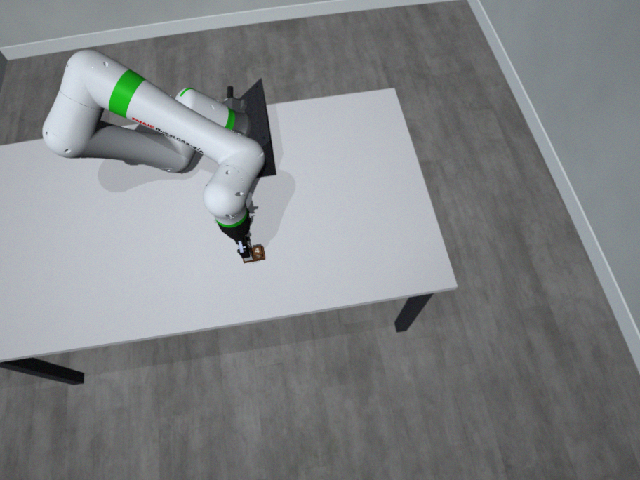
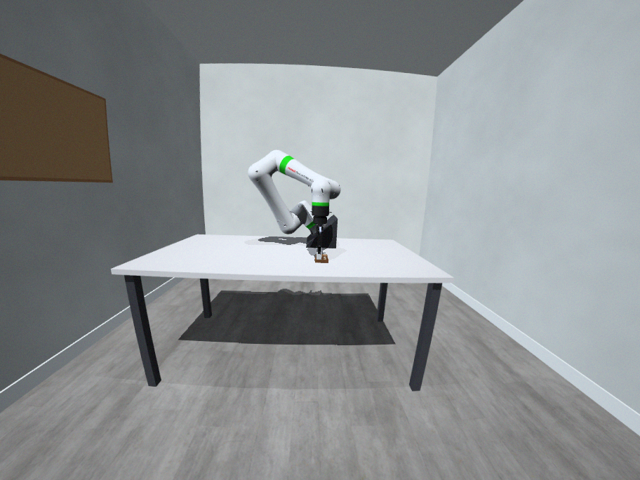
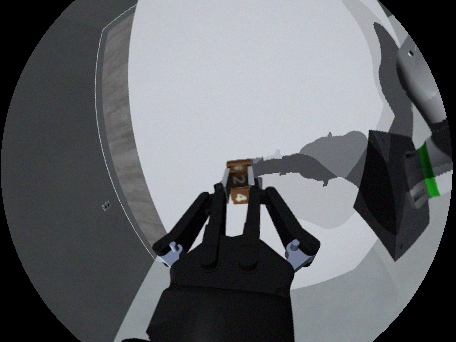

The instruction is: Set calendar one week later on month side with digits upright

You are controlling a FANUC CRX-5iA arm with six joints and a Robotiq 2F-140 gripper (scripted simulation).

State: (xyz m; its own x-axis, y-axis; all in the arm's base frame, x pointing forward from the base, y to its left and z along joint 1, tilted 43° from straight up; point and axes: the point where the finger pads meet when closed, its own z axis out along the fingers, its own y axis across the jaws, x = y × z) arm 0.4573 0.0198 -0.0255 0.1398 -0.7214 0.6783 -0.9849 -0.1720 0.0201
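Now: the brown cube 30 mm to the left of my hand and 30 mm below it. Also, from my hand: brown wooden tray: 20 mm to the left, 40 mm below.
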